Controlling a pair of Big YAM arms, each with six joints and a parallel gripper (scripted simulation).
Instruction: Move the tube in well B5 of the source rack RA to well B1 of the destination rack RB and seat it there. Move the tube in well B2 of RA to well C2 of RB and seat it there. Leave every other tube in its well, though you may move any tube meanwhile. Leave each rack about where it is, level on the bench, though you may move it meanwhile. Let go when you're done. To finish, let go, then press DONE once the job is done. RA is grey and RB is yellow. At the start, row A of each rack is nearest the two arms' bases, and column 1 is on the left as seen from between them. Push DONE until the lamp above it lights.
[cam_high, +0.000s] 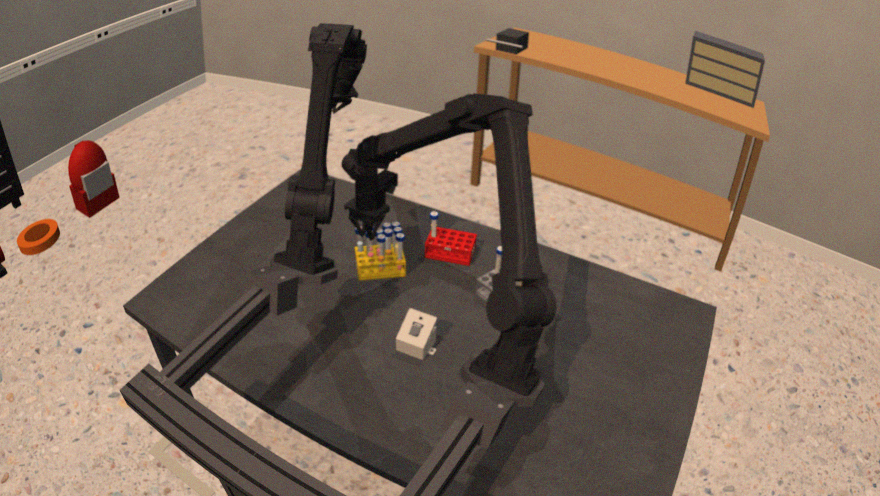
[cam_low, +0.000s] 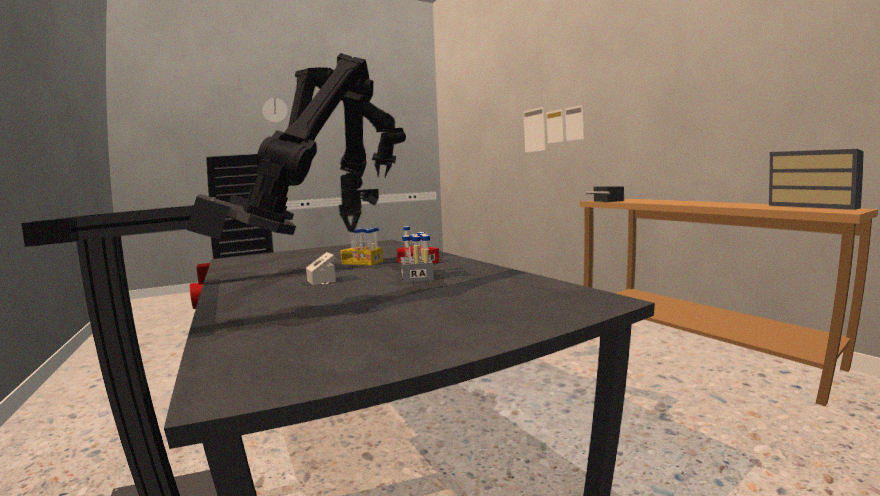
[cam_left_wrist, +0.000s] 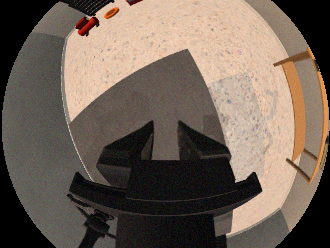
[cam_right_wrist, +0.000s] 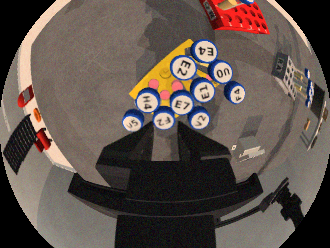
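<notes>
My right gripper is now 210 mm short of the red rack, 120 mm to the left of it and 100 mm above it.
</notes>
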